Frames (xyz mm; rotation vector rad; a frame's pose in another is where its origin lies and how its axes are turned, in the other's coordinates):
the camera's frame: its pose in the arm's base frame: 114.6 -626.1 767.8 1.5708 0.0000 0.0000
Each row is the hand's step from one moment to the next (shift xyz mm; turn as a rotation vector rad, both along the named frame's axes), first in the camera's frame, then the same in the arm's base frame.
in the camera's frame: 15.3 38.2 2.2 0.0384 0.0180 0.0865
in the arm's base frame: 15.3 -2.2 38.2 0.0384 -0.0865 0.0180
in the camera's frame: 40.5 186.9 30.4 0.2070 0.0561 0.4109
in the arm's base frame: 40.5 -30.4 186.9 0.2070 -0.4109 0.0561
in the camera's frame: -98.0 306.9 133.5 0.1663 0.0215 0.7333
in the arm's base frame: -98.0 -133.5 306.9 0.1663 -0.7333 0.0215
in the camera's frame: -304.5 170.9 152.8 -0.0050 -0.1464 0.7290
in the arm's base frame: -304.5 -152.8 170.9 -0.0050 -0.7290 -0.1464
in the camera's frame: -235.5 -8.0 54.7 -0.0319 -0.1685 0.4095
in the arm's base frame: -235.5 -54.7 -8.0 -0.0319 -0.4095 -0.1685
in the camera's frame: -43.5 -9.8 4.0 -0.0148 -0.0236 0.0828
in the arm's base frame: -43.5 -4.0 -9.8 -0.0148 -0.0828 -0.0236
